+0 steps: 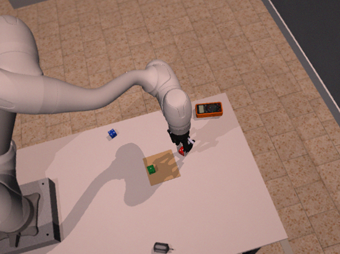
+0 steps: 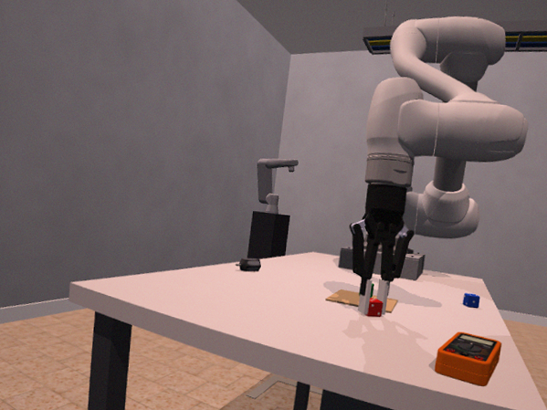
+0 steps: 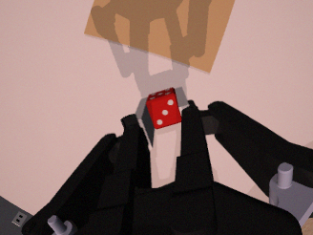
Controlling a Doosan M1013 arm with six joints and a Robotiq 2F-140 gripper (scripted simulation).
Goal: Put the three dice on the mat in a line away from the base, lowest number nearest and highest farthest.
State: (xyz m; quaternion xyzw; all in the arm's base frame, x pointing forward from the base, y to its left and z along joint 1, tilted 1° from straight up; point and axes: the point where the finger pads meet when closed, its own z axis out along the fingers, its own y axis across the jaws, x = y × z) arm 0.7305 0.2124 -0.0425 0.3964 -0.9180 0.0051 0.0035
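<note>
Now: the red die 2 cm below my hand. From my hand the other things lie so: green die (15 cm behind, 7 cm to the right, 2 cm below); then tan mat (11 cm behind, 6 cm to the right, 4 cm below); then blue die (32 cm behind, 15 cm to the left, 2 cm below).
</note>
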